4 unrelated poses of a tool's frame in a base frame.
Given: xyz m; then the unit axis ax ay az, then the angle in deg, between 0 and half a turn.
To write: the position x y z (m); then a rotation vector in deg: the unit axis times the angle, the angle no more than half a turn. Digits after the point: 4 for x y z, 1 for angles.
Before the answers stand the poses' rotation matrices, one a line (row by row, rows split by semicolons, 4 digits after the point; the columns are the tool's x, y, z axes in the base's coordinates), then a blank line. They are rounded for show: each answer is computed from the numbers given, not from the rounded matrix.
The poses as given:
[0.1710 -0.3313 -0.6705 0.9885 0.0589 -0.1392 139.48]
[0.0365 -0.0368 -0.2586 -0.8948 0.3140 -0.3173 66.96]
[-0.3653 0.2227 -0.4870 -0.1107 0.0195 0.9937 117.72]
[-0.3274 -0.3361 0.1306 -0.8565 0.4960 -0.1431 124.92]
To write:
0.9598 0.1929 -0.2039; 0.0120 -0.7541 -0.6567; -0.2805 0.6278 -0.7261
0.8787 0.1210 0.4618; -0.4630 0.4514 0.7628; -0.1161 -0.8841 0.4527
-0.4472 -0.8828 -0.1439; 0.8765 -0.4646 0.1264; -0.1784 -0.0696 0.9815
0.5810 -0.5506 0.5994; -0.7853 -0.1856 0.5907; -0.2140 -0.8139 -0.5402

[0.1710 -0.3313 -0.6705 137.9 8.2 -19.4]
[0.0365 -0.0368 -0.2586 -59.9 21.0 -21.2]
[-0.3653 0.2227 -0.4870 -13.0 2.3 117.0]
[-0.3274 -0.3361 0.1306 -107.0 62.0 -17.9]

